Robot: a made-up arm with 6 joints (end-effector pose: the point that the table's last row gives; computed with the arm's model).
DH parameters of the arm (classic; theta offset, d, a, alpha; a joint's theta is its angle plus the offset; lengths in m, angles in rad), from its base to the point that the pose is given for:
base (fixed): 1.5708 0.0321 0 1.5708
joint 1: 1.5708 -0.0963 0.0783 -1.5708
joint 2: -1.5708 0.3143 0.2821 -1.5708
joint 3: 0 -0.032 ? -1.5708
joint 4: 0 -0.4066 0.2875 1.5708
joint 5: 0 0.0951 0.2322 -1.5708
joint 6: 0 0.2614 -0.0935 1.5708
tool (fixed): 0 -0.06 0 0
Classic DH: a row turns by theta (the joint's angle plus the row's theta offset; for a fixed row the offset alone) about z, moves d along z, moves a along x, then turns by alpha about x.
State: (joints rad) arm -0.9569 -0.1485 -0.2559 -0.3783 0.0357 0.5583
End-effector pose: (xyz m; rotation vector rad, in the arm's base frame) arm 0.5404 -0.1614 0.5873 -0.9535 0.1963 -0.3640
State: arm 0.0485 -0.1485 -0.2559 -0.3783 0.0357 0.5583
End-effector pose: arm 0.5404 -0.5553 0.1932 0.0382 0.3342 -0.2159
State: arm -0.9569 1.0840 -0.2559 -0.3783 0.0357 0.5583
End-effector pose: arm 0.0117 0.2697 0.8911 -0.7622 -0.9102 0.2478
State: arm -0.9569 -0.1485 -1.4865 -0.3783 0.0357 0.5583
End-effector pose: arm 0.1053 -0.1989 0.7535 -0.7572 -0.4384 -1.4685
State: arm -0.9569 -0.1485 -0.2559 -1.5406 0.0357 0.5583
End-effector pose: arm 0.1652 0.0837 0.6306 -1.0672 -0.8677 0.2108
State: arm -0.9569 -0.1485 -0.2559 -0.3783 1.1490 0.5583
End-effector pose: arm 0.2447 -0.2031 0.5283 -1.3156 0.7442 0.5989
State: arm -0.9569 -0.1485 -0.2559 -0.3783 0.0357 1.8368
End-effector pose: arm 0.5913 -0.0647 0.6623 -0.5971 1.3525 -0.9381
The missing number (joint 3, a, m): 0.0431
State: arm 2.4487 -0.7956 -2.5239 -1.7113 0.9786 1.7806
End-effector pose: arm 0.2458 0.1655 0.0300 -0.3721 2.2025 0.5118
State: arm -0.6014 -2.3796 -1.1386 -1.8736 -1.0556 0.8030
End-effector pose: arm 0.3597 -0.2962 0.0501 -1.4025 0.3886 -0.9495
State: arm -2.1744 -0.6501 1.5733 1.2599 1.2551 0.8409
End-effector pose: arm 0.2511 -0.1506 0.2915 -0.5037 -2.4918 0.2368
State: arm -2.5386 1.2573 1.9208 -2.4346 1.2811 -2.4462
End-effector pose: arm 0.0096 0.5628 -0.0475 2.6905 0.5478 -0.5963
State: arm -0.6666 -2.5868 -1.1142 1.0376 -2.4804 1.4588
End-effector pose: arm -0.0417 -0.5231 0.9089 1.4440 1.2285 0.9885
